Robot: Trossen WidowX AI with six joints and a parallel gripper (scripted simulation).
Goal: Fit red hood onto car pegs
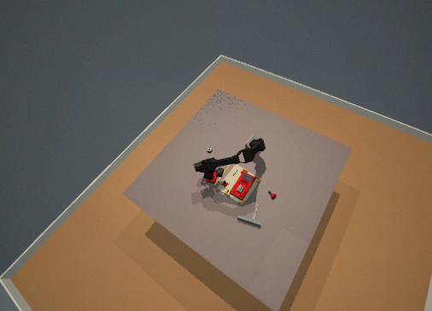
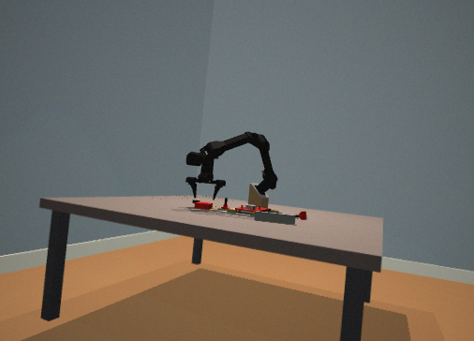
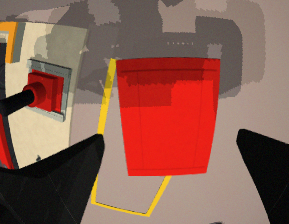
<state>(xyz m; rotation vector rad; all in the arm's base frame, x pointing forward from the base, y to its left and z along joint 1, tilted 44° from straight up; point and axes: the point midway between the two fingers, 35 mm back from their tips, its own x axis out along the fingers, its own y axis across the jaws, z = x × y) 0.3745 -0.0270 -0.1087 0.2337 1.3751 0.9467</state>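
My gripper tip is 3 cm above the red hood. Also, from my gripper tip: pale jig plate (9 cm behind, 20 cm to the left, 3 cm below).
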